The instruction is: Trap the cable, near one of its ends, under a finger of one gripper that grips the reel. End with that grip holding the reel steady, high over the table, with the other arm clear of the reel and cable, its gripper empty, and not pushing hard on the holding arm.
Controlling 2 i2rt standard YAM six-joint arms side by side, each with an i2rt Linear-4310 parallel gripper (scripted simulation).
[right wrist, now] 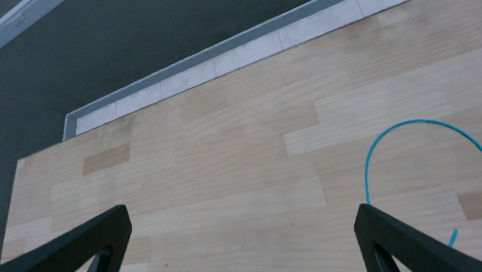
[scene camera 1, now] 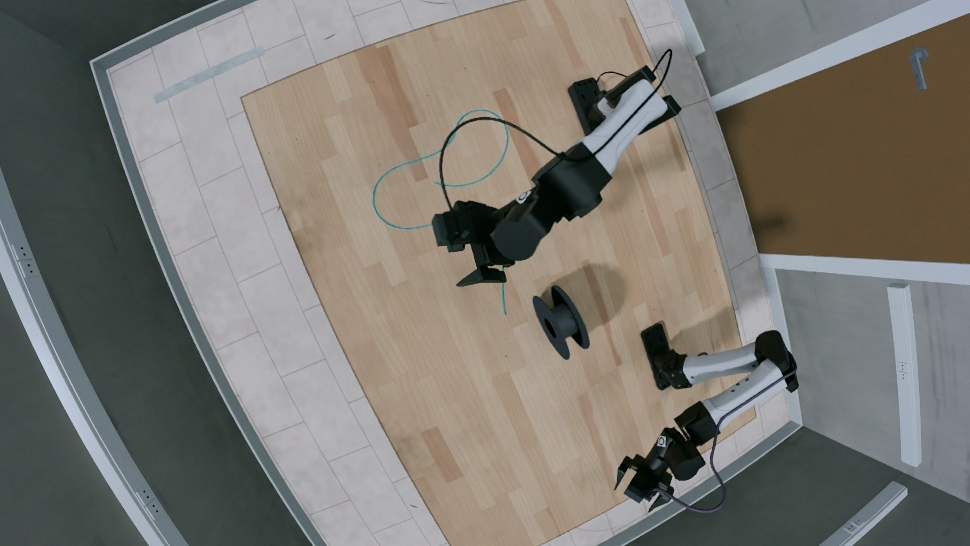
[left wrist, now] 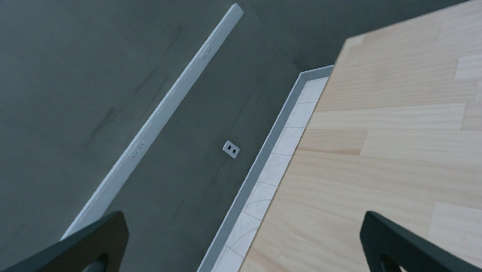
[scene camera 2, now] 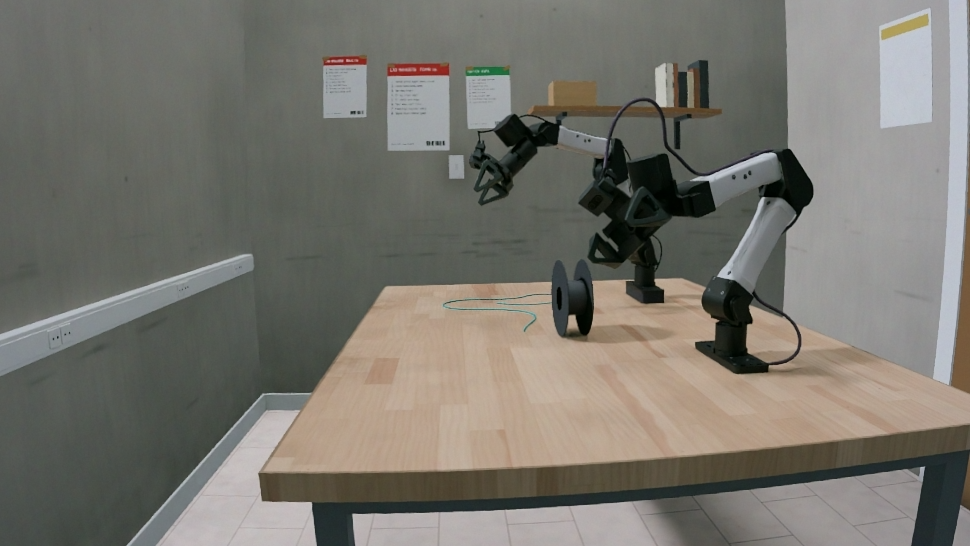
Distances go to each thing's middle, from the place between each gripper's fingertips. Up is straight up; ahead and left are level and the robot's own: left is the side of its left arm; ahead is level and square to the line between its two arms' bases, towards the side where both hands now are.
My left hand (scene camera 2: pixel 608 241) is 10 mm short of the dark reel (scene camera 2: pixel 581 292), 440 mm to the left of it and 170 mm above it.
Right now my right hand (scene camera 1: pixel 451 259) is 25 cm to the right of the dark reel, 23 cm above it and 21 cm past it.
